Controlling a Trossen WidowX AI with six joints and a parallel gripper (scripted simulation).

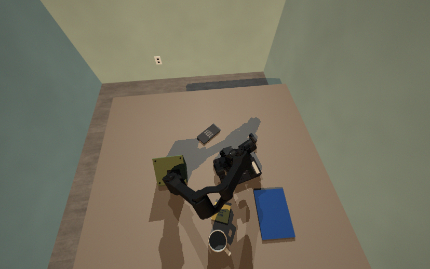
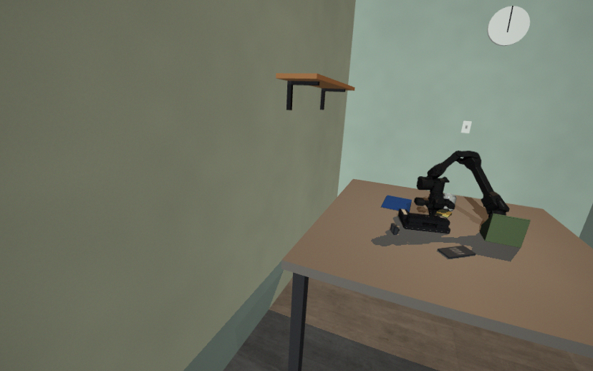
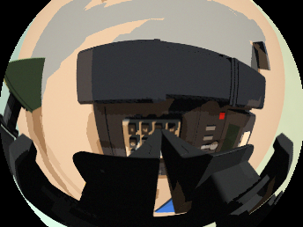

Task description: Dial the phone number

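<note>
Now: hand 4 cm short of the black desk phone, 1 cm to the right of it and 5 cm above it. Round my hand: handset: 2 cm ahead, 6 cm to the left, 3 cm below; then yellow note: 8 cm behind, 21 cm to the right, 6 cm below; then black remote: 10 cm behind, 26 cm to the left, 7 cm below.
</note>
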